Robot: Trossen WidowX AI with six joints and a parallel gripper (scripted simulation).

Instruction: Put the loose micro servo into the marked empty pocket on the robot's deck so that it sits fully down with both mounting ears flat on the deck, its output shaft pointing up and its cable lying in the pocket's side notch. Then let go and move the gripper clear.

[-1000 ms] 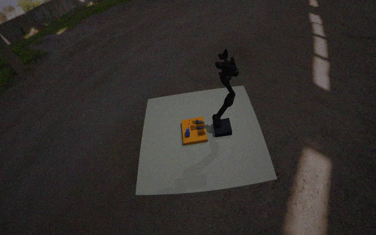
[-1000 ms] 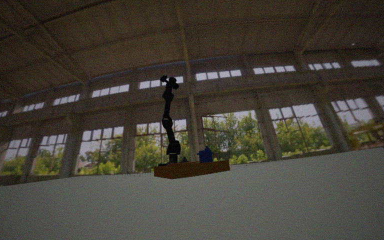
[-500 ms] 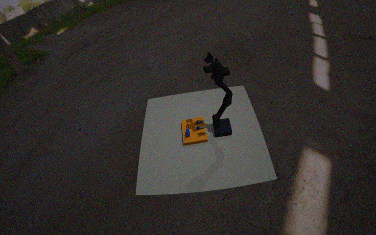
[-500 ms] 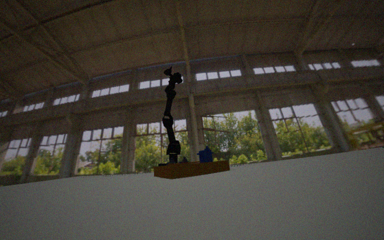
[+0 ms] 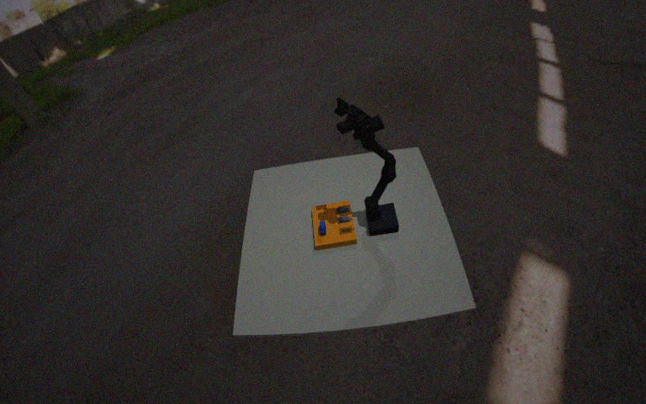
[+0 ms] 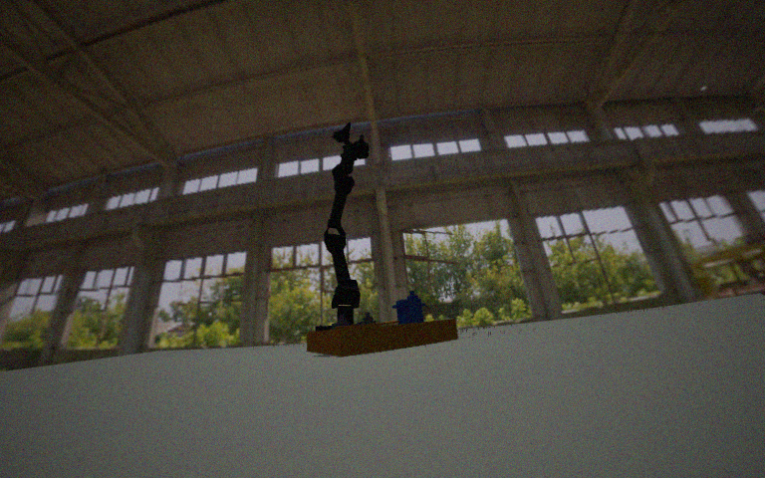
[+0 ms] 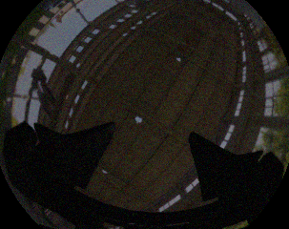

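Now: the orange deck 20 cm ahead of my gripper tip and 85 cm below it.
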